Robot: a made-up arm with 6 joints.
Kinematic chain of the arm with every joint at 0, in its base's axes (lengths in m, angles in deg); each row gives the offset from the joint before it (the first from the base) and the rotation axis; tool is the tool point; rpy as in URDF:
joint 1: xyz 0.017 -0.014 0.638 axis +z
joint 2: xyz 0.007 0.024 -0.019 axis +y
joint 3: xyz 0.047 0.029 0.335 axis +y
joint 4: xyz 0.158 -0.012 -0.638 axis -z
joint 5: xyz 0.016 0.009 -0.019 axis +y
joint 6: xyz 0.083 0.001 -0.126 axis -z
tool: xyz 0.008 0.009 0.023 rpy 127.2 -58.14 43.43
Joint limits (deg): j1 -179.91..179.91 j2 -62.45..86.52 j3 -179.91..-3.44 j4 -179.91..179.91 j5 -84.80..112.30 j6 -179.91..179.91
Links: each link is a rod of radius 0.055 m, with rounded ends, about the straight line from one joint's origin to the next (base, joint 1, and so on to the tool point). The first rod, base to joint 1, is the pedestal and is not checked.
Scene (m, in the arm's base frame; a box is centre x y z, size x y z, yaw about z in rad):
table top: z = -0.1
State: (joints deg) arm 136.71 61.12 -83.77 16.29 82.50 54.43
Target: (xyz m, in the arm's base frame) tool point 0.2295 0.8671 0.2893
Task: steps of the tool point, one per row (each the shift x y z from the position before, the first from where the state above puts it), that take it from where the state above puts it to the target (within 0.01 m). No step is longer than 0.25 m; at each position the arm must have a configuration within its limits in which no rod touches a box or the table.
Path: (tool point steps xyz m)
1: 0.0849 0.1523 0.0373
2: 0.1270 0.1319 0.0409
3: 0.1628 0.0999 0.0444
4: 0.1900 0.0582 0.0475
5: 0.2056 0.0096 0.0507

